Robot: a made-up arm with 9 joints.
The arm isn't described. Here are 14 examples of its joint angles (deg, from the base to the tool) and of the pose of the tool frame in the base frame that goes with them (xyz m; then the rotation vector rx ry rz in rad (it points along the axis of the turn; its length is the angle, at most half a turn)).
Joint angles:
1: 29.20 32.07 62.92 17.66 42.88 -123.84 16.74 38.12 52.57
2: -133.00 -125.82 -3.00 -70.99 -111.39 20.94 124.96 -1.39 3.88
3: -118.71 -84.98 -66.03 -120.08 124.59 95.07 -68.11 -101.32 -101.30
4: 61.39 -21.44 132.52 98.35 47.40 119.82 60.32 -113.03 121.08
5: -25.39 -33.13 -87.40 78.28 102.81 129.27 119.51 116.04 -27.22
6: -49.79 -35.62 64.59 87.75 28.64 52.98 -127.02 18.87 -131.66
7: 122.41 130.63 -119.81 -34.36 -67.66 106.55 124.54 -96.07 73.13
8: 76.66 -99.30 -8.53 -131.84 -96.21 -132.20 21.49 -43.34 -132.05
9: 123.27 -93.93 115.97 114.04 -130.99 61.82 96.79 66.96 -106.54
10: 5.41 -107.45 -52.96 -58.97 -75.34 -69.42 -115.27 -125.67 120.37
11: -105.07 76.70 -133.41 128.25 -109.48 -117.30 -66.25 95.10 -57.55
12: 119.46 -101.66 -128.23 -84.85 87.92 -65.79 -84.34 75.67 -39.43
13: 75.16 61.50 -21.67 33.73 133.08 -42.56 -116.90 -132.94 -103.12
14: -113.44 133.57 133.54 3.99 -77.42 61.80 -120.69 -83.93 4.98
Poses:
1: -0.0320 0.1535 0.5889 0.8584 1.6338 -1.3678
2: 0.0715 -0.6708 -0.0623 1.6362 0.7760 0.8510
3: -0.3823 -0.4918 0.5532 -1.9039 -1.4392 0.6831
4: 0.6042 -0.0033 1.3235 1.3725 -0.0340 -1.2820
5: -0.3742 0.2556 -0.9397 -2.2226 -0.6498 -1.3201
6: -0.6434 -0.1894 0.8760 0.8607 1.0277 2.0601
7: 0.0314 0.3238 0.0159 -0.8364 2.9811 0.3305
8: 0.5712 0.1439 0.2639 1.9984 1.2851 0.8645
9: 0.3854 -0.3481 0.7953 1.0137 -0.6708 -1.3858
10: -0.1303 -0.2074 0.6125 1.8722 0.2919 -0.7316
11: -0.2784 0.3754 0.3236 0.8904 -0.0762 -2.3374
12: 0.3129 0.5693 0.4580 1.0567 -1.9226 -1.1581
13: -0.2849 0.8735 -0.0442 -1.7959 -1.2395 -0.8661
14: 0.2492 -0.1190 -0.1949 -1.4048 -1.6388 0.6674
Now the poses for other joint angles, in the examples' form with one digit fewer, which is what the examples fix.
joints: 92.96 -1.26 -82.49 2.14 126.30 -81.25 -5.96 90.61 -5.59
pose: -0.088 0.161 -0.104 -0.378 -1.496 0.242
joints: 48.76 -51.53 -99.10 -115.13 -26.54 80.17 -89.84 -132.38 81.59
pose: 0.200 -0.056 0.981 0.811 1.561 0.059
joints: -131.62 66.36 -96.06 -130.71 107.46 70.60 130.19 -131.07 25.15
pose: 0.329 0.040 -0.614 0.593 -0.682 -1.974
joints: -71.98 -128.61 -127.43 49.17 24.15 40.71 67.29 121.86 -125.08
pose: -0.351 -0.138 -0.660 -1.351 -1.464 0.577
